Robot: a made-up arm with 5 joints.
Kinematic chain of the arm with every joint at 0, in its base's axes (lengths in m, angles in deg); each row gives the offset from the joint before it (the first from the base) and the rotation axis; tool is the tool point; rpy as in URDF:
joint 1: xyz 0 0 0.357 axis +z
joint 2: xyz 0 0 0 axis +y
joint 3: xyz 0.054 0 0.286 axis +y
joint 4: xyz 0.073 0 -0.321 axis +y
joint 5: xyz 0.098 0 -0.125 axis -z
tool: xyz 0 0 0 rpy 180 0 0
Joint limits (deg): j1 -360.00..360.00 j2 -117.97..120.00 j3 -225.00..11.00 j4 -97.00..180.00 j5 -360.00..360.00
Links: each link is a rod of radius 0.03 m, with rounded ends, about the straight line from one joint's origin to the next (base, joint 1, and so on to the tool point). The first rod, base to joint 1, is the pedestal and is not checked.
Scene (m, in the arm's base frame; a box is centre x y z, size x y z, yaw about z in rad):
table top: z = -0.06
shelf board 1: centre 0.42 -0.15 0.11 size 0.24 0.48 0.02 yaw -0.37
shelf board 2: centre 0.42 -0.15 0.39 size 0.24 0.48 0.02 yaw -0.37
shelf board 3: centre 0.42 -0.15 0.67 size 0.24 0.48 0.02 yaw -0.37
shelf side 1: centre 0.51 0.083 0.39 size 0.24 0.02 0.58 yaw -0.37
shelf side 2: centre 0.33 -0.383 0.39 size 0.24 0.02 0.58 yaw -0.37
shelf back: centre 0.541 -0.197 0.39 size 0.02 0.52 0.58 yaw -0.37
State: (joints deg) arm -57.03 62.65 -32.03 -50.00 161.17
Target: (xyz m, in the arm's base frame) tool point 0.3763 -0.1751 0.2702
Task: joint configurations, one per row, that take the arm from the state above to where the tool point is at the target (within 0.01 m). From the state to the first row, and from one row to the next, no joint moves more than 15 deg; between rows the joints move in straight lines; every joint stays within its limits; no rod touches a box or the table.
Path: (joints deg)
1: -47.61 49.74 -18.14 -59.59 161.17
2: -38.19 36.82 -4.25 -69.18 161.17
3: -28.76 23.91 9.65 -78.76 161.17
4: -27.49 27.05 -3.70 -74.20 161.17
5: -26.22 30.19 -17.05 -69.64 161.17
6: -24.95 33.33 -30.40 -65.08 161.17

